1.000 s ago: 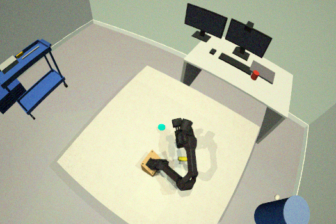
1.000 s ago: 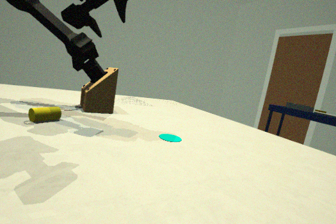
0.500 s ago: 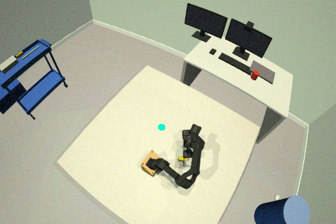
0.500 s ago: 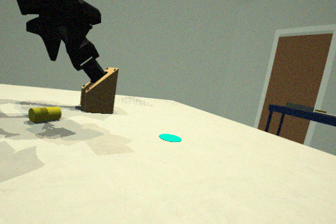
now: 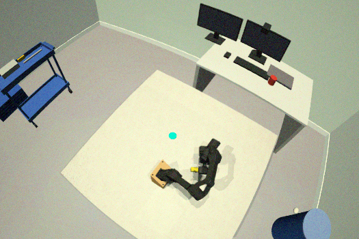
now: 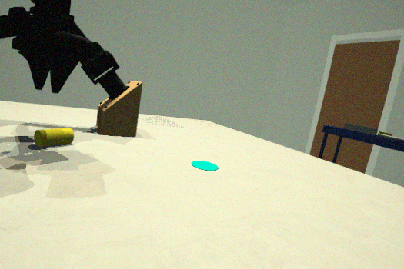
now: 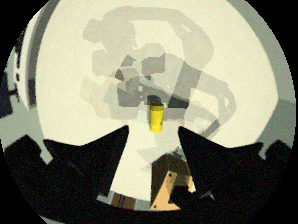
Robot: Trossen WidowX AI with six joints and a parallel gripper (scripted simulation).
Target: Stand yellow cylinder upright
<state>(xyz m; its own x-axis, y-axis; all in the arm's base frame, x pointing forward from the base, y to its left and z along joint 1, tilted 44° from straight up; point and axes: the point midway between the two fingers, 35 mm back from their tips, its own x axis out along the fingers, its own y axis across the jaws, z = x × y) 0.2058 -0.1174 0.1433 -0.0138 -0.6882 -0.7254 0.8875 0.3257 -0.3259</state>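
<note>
Now: the yellow cylinder 20 mm behind my gripper tip, 20 mm to the left of it and 90 mm below it. Round my gripper tip: cyan circle 130 mm ahead, 300 mm to the left, 110 mm below.
</note>
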